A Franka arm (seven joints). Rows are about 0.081 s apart.
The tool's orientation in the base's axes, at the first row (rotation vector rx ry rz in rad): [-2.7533, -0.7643, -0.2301]
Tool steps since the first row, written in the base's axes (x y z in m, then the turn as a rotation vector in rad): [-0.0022, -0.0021, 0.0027, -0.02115, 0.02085, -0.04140]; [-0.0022, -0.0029, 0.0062, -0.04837, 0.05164, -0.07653]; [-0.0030, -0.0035, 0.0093, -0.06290, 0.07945, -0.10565]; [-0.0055, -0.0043, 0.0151, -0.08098, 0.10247, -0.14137]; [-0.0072, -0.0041, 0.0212, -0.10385, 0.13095, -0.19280]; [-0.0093, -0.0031, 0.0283, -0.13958, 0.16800, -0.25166]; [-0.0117, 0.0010, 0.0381, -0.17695, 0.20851, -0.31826]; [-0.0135, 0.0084, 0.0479, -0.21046, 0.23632, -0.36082]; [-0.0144, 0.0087, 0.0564, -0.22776, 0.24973, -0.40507]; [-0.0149, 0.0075, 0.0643, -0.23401, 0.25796, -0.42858]
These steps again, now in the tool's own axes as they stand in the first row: [-0.0023, 0.0000, -0.0034, -0.01717, -0.01919, 0.04396]; [-0.0019, -0.0001, -0.0069, -0.03330, -0.05112, 0.08450]; [-0.0021, -0.0007, -0.0101, -0.03877, -0.07525, 0.11944]; [-0.0034, -0.0026, -0.0161, -0.05102, -0.09586, 0.15890]; [-0.0033, -0.0050, -0.0219, -0.06822, -0.12004, 0.21457]; [-0.0030, -0.0085, -0.0286, -0.09387, -0.15639, 0.27887]; [-0.0009, -0.0153, -0.0368, -0.12098, -0.19475, 0.35144]; [0.0033, -0.0245, -0.0440, -0.14554, -0.22590, 0.39764]; [0.0046, -0.0270, -0.0521, -0.16366, -0.23633, 0.44237]; [0.0054, -0.0280, -0.0600, -0.17026, -0.24123, 0.46669]
